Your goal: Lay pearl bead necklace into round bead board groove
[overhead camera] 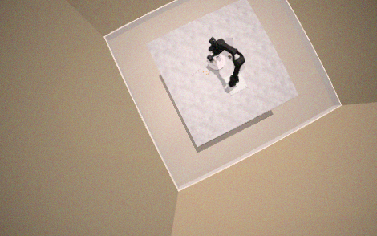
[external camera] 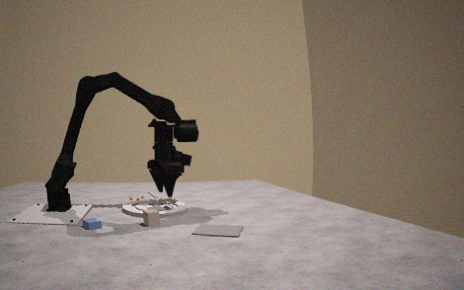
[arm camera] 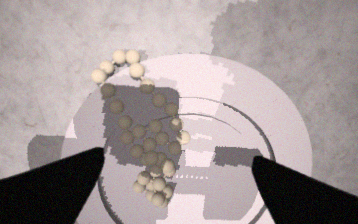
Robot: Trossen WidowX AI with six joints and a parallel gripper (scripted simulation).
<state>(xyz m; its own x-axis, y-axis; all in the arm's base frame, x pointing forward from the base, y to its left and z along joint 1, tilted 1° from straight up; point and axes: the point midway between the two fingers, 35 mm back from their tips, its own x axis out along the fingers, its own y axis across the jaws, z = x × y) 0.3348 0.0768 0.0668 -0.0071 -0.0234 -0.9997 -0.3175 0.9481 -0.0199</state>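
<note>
My gripper tip is 3 cm past the round bead board, 2 cm to the left of it and 3 cm above it. The rest, counted from my gripper tip: flat grey plate (12 cm ahead, 25 cm to the right, 4 cm below); cream cube (4 cm behind, 19 cm to the right, 2 cm below); blue block (18 cm behind, 22 cm to the right, 3 cm below).
</note>
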